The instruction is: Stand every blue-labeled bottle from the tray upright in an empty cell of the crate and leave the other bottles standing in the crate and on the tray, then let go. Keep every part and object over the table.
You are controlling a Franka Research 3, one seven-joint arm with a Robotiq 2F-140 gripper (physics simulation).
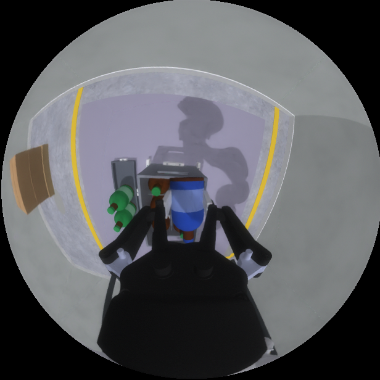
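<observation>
My gripper (186, 196) is shut on a blue-labeled bottle (187, 204), whose blue and pale-blue body hides part of the crate. The bottle is over the right part of the grey crate (172, 172); how deep its base sits relative to the cells cannot be told. A brown bottle with a green cap (156, 188) stands in the crate's left column, with more brown glass below it, partly behind my left finger. Part of another green-capped bottle shows under the held bottle. Two green bottles (119, 200) (124, 218) stand on the dark tray (124, 172) left of the crate.
A brown cardboard box (32, 178) is at the far left, beyond the yellow line (74, 145). Another yellow line (272, 145) runs along the right side of the table (130, 115). The arm's shadow falls to the upper right of the crate.
</observation>
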